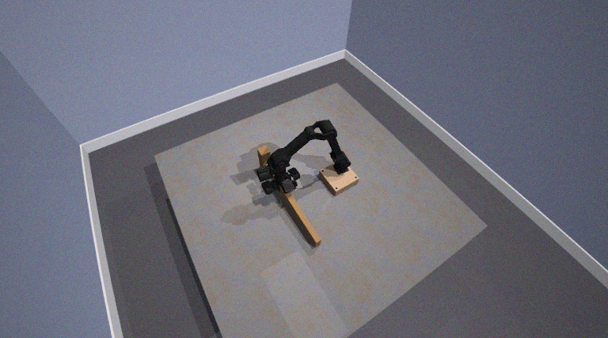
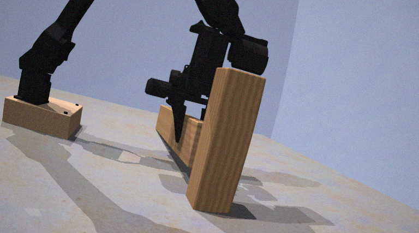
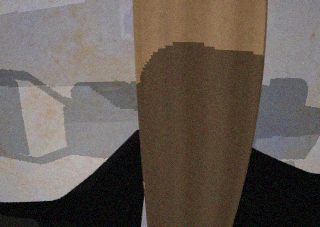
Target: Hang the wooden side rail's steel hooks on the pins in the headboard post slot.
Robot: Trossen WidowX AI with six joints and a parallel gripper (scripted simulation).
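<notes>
Right now my gripper tip is 17 cm to the left of the headboard post, 5 cm below it and 3 cm short of it.
</notes>
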